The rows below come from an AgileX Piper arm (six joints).
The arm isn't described. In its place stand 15 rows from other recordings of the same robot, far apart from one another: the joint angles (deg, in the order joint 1, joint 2, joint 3, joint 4, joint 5, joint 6), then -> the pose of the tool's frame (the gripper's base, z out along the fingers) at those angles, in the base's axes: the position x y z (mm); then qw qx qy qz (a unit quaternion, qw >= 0).
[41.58 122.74 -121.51 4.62 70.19 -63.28] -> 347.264 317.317 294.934 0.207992 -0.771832 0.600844 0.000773
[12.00 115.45 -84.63 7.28 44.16 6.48] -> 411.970 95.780 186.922 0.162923 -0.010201 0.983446 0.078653
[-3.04 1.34 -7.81 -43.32 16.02 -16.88] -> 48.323 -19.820 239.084 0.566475 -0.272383 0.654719 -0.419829
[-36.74 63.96 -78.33 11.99 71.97 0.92] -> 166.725 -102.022 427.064 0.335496 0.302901 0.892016 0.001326
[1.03 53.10 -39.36 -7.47 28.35 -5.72] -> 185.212 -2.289 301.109 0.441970 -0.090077 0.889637 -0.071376
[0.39 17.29 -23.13 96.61 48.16 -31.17] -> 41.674 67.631 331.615 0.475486 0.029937 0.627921 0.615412
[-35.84 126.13 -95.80 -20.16 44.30 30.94] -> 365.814 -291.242 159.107 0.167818 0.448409 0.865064 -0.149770
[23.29 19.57 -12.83 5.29 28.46 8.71] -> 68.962 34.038 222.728 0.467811 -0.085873 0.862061 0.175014
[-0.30 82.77 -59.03 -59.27 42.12 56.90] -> 300.903 -54.039 297.038 0.388405 0.164272 0.868596 -0.260188
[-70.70 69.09 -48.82 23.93 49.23 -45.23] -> 100.319 -201.889 279.316 0.269649 0.305339 0.909216 -0.085925
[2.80 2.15 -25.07 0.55 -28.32 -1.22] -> -18.858 -1.337 384.656 0.956757 -0.006782 0.290336 0.016575
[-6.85 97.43 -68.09 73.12 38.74 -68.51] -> 374.038 9.952 270.382 0.435641 -0.086838 0.857902 0.258226
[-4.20 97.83 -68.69 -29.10 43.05 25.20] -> 349.856 -55.984 238.276 0.225417 0.099498 0.954827 -0.166109
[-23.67 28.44 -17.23 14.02 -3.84 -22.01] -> 102.561 -46.569 282.212 0.663691 0.103892 0.714777 -0.194461
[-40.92 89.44 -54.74 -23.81 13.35 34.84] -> 245.259 -223.826 240.041 0.382647 0.420746 0.809802 -0.144135
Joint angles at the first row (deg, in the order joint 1, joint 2, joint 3, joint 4, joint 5, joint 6):
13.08 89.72 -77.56 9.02 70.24 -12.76
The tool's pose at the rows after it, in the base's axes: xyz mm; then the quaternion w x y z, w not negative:
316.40 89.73 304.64 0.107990 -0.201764 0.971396 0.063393
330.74 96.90 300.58 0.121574 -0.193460 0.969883 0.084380
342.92 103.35 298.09 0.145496 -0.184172 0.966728 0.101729
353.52 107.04 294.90 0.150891 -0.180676 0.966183 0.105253
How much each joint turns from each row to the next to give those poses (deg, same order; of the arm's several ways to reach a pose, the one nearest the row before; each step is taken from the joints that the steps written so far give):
0.89 4.08 -4.08 -1.86 0.00 1.59
0.01 2.70 -2.21 2.48 -2.16 0.10
0.12 1.88 -1.47 2.05 -3.29 0.20
0.09 2.14 -2.03 0.38 -0.79 0.28

